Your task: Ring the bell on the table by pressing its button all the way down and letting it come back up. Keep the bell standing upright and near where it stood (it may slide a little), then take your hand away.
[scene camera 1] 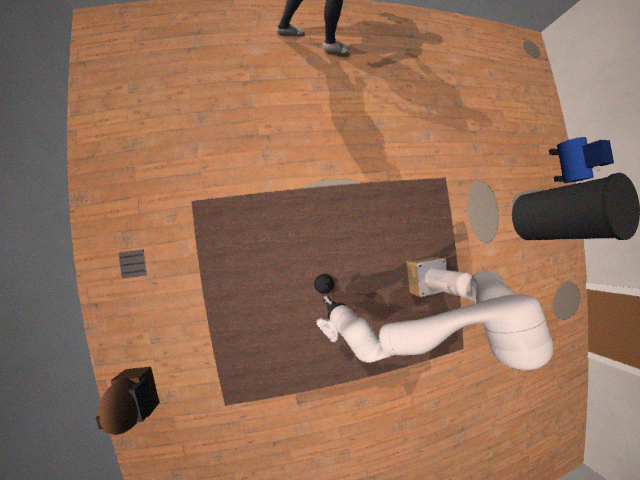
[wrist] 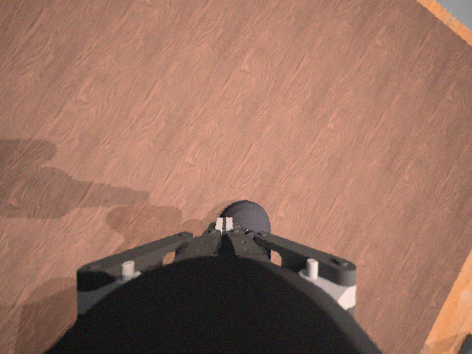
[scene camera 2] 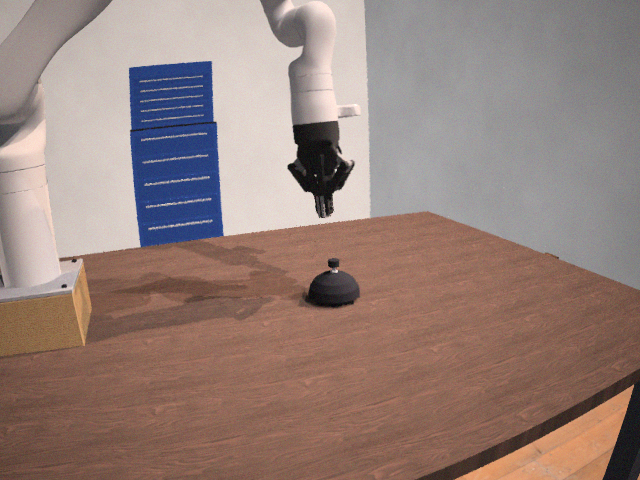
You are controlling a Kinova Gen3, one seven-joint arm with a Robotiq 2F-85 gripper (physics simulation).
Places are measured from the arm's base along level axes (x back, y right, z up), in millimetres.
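Pixels of known places: gripper, fingertip midpoint: [scene camera 1: 328, 302] [wrist: 224, 227] [scene camera 2: 325, 217]; arm's base at its link origin: [scene camera 1: 433, 278] [scene camera 2: 34, 277].
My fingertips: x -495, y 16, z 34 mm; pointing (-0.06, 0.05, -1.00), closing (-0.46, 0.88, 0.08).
Ahead of a thing's pixels: the offset from my fingertips to its middle. Level surfaces: height alone.
A black dome-shaped bell {dz -92, dx +11, dy +51 mm} [scene camera 1: 324, 283] [scene camera 2: 333, 289] [wrist: 247, 215] stands upright on the brown wooden table {dz -125 mm} [scene camera 1: 248, 237] [scene camera 2: 268, 392] [wrist: 250, 110]. Its small round button {dz -64, dx +11, dy +51 mm} [scene camera 2: 333, 262] is up on a short light stem in scene camera 2. My gripper [scene camera 1: 326, 299] [scene camera 2: 324, 215] [wrist: 224, 227] is shut and empty, pointing down. It hangs well above the bell, with a clear gap between the fingertips and the button. In the wrist view the fingers cover part of the bell, and the button is hidden there.
The arm's base block [scene camera 1: 413, 279] [scene camera 2: 46, 322] stands on the table, at the left in scene camera 2. The arm's shadow falls on the table between base and bell. A blue cabinet [scene camera 2: 175, 175] stands behind the table. A person's legs [scene camera 1: 332, 23] show on the floor beyond the table.
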